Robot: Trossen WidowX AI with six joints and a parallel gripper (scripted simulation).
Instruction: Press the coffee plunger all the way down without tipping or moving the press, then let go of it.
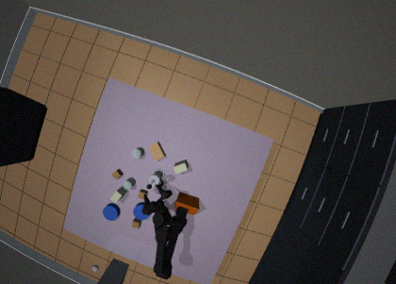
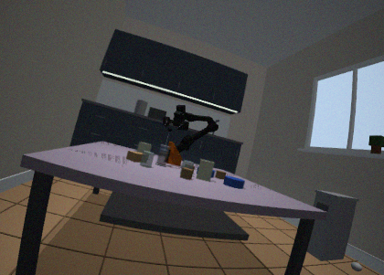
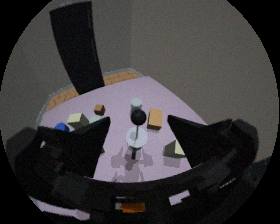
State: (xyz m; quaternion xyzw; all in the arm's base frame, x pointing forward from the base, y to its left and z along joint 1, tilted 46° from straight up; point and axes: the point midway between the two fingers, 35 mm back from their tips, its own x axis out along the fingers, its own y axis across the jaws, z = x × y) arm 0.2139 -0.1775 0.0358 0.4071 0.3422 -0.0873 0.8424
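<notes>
My gripper tip is 140 mm above the coffee press. Also, from my gripper tip: tan block (230 mm below, 160 mm to the right, 80 mm ahead).
</notes>
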